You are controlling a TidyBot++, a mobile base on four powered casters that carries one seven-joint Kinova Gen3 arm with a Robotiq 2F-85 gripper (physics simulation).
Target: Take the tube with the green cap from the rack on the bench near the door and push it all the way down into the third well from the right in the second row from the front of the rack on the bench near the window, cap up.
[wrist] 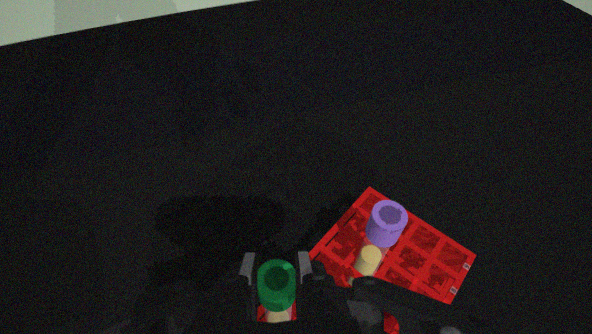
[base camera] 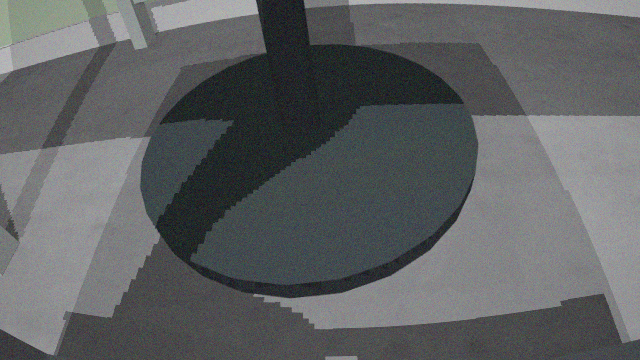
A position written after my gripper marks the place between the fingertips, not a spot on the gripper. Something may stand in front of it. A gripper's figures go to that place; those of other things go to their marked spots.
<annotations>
My gripper [wrist: 277, 270]: 0.18 m from the lens. A long wall shelf [wrist: 161, 149]: 0.39 m from the lens.
</annotations>
